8 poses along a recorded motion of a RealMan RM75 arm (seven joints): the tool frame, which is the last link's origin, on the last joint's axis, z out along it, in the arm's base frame.
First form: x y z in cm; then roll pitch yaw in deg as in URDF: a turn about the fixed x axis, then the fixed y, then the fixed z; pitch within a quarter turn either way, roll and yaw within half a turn.
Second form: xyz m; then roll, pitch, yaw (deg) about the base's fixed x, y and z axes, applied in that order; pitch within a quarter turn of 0, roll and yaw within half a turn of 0. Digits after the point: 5 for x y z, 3 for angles.
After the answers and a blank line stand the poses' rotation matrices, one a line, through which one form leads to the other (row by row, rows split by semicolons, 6 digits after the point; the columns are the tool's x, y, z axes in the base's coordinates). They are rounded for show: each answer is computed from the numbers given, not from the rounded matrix.
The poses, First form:
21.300 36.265 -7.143 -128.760 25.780 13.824
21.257 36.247 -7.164 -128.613 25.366 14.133
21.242 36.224 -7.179 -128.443 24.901 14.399
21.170 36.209 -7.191 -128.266 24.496 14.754
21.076 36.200 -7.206 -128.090 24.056 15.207
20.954 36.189 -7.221 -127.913 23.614 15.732
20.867 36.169 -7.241 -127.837 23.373 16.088
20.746 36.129 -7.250 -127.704 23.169 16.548
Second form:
0.21300 0.36265 -0.07143 -128.760 25.780 13.824
0.21257 0.36247 -0.07164 -128.613 25.366 14.133
0.21242 0.36224 -0.07179 -128.443 24.901 14.399
0.21170 0.36209 -0.07191 -128.266 24.496 14.754
0.21076 0.36200 -0.07206 -128.090 24.056 15.207
0.20954 0.36189 -0.07221 -127.913 23.614 15.732
0.20867 0.36169 -0.07241 -127.837 23.373 16.088
0.20746 0.36129 -0.07250 -127.704 23.169 16.548

0.874388 -0.179723 -0.450717; 0.215159 -0.688959 0.692129; -0.434917 -0.702165 -0.563748
0.876239 -0.172232 -0.450045; 0.220633 -0.686903 0.692449; -0.428399 -0.706046 -0.563891
0.878544 -0.164811 -0.448327; 0.225556 -0.684213 0.693526; -0.421052 -0.710416 -0.563937
0.879986 -0.157090 -0.448271; 0.231747 -0.681799 0.693861; -0.414630 -0.714473 -0.563569
0.881173 -0.147771 -0.449108; 0.239525 -0.679451 0.693523; -0.407629 -0.718686 -0.563319
0.881942 -0.137587 -0.450830; 0.248434 -0.677134 0.692654; -0.400573 -0.722882 -0.563012
0.881993 -0.131053 -0.452675; 0.254374 -0.676216 0.691394; -0.396715 -0.724953 -0.563081
0.881270 -0.124203 -0.456000; 0.261847 -0.674911 0.689877; -0.393445 -0.727371 -0.562257

